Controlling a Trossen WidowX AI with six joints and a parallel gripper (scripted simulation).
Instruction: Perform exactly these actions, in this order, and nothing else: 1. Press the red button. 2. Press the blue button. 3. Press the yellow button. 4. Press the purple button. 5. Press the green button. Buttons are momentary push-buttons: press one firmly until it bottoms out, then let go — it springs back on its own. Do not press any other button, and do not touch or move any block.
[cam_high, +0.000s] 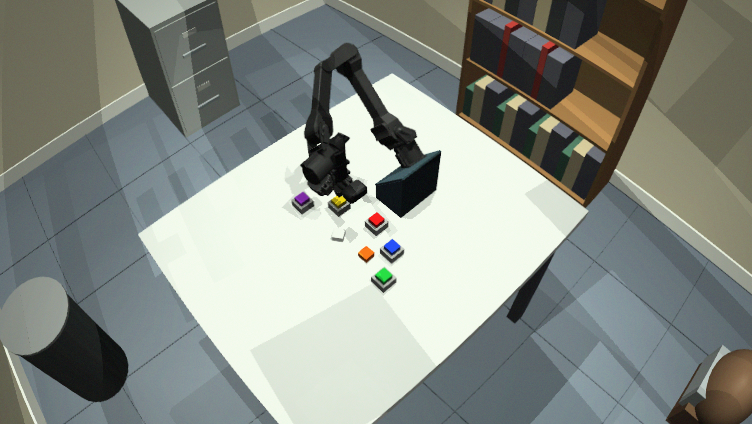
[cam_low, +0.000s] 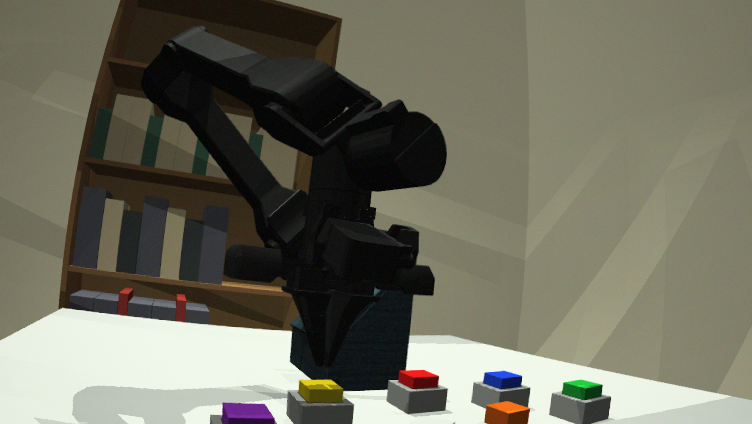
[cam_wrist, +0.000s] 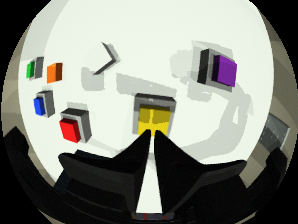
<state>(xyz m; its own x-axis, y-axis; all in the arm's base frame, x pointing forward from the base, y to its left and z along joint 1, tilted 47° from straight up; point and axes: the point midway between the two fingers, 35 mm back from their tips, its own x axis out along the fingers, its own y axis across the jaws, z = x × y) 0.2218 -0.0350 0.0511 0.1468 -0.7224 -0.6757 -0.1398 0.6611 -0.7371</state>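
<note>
Now: the yellow button 2 cm below my gripper tip. Also, from my gripper tip: purple button (9 cm ahead, 7 cm to the right, 2 cm below); white block (6 cm ahead, 8 cm to the left, 5 cm below); red button (5 cm behind, 12 cm to the left, 2 cm below).
</note>
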